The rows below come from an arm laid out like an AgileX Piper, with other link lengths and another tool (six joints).
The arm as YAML. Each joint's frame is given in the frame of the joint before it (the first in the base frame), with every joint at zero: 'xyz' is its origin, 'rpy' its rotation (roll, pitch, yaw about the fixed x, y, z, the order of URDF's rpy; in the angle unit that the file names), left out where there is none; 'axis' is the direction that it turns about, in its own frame. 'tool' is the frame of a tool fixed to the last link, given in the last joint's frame.
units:
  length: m
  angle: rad
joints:
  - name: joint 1
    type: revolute
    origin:
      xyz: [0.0, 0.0, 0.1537]
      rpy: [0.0, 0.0, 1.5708]
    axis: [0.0, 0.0, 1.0]
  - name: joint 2
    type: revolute
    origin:
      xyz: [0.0, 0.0, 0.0]
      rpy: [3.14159, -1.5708, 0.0]
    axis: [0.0, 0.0, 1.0]
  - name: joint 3
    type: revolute
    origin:
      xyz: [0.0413, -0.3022, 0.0]
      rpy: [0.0, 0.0, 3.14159]
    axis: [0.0, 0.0, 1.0]
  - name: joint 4
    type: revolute
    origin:
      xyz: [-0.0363, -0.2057, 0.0]
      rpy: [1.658, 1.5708, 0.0]
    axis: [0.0, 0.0, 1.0]
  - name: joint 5
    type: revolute
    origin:
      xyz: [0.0, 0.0, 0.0]
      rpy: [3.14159, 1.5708, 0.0]
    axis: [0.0, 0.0, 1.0]
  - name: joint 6
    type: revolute
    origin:
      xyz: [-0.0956, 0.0, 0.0]
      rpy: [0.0, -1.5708, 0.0]
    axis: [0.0, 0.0, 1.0]
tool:
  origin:
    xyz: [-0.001, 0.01, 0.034]
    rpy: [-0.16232, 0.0, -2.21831]
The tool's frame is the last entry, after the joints.
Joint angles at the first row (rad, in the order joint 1, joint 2, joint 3, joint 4, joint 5, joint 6):
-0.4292, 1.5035, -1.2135, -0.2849, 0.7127, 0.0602
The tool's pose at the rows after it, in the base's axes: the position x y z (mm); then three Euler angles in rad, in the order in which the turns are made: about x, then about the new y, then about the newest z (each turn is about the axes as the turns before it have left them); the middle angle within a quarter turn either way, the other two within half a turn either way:
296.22 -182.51 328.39 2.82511 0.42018 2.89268
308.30 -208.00 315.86 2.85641 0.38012 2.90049
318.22 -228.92 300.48 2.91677 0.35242 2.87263
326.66 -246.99 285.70 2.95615 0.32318 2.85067
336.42 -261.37 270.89 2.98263 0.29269 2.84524
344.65 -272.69 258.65 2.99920 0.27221 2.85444
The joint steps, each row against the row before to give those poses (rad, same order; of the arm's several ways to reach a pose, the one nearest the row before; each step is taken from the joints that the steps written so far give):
-0.0637, 0.1165, -0.0959, 0.0320, 0.0127, -0.0602
-0.0567, 0.0962, -0.0887, 0.0551, 0.0310, -0.0708
-0.0528, 0.0884, -0.0780, 0.0896, 0.0332, -0.1154
-0.0354, 0.0802, -0.0721, 0.0455, 0.0328, -0.0734
-0.0164, 0.0779, -0.0734, 0.0133, 0.0342, -0.0242
-0.0096, 0.0639, -0.0630, 0.0040, 0.0259, 0.0000

